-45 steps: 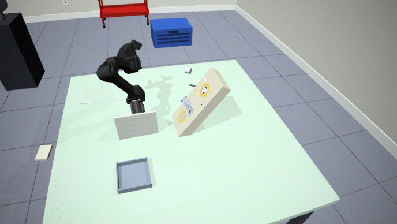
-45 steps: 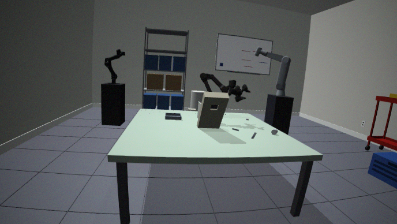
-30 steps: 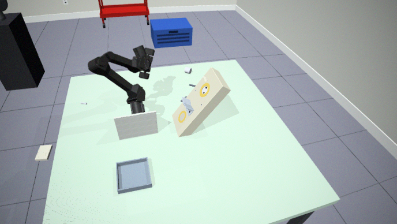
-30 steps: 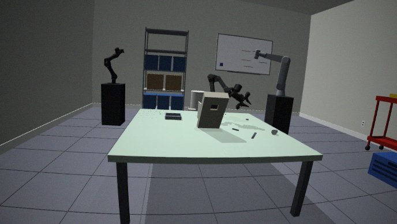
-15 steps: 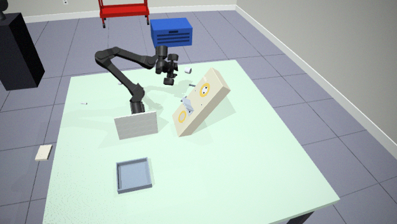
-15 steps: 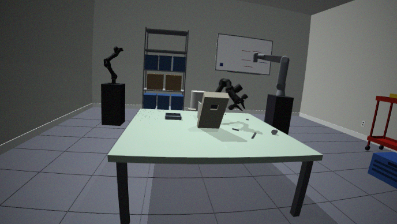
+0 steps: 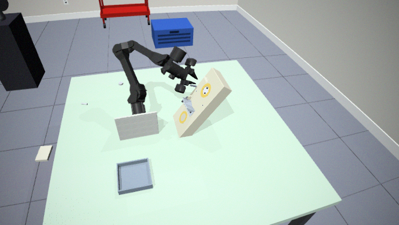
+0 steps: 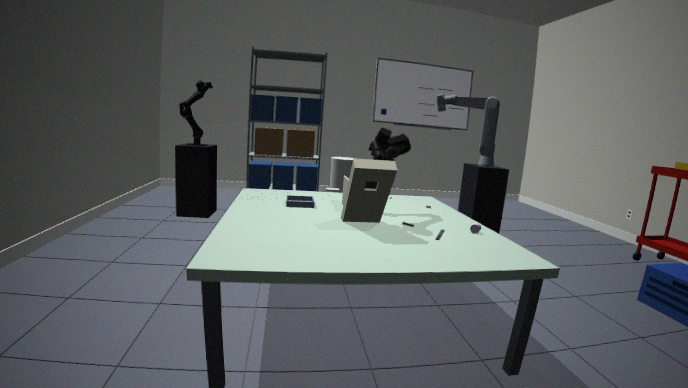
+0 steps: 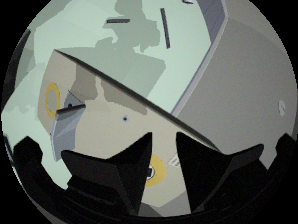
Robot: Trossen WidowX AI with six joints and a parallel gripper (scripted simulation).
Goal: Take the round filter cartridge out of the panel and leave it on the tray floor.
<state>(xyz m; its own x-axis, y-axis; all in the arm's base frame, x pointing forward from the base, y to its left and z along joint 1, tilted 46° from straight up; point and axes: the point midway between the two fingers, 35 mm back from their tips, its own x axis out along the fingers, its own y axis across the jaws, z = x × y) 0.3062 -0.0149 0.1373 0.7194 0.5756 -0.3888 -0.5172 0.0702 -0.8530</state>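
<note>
The filter cartridge is 40 mm ahead of my gripper tip, 80 mm to the right of it and 20 mm below it. The rest, counted from my gripper tip: service panel (80 mm to the right, 90 mm below); then tray (370 mm behind, 380 mm to the right, 230 mm below).
</note>
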